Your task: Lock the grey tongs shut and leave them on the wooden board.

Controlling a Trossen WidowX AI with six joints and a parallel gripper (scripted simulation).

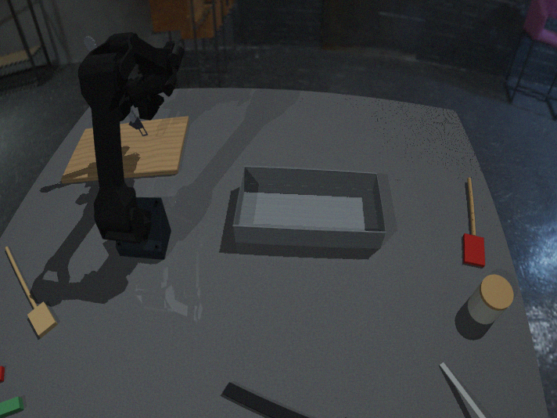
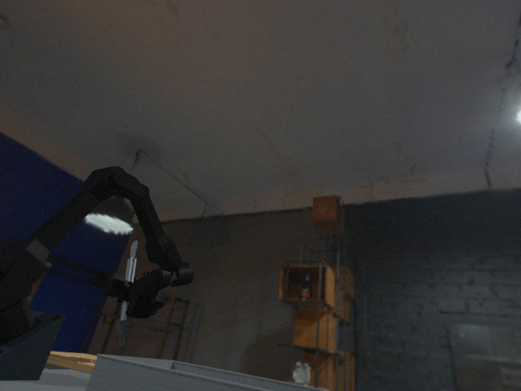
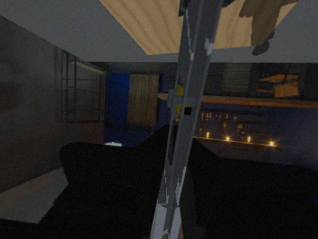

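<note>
Now: the wooden board 160 mm below my gripper tip. Also, from my gripper tip: red spatula 940 mm ahead, 140 mm to the right, 160 mm below; black strip 620 mm ahead, 630 mm to the right, 170 mm below; grey roasting tin 540 mm ahead, 160 mm to the right, 140 mm below.
</note>
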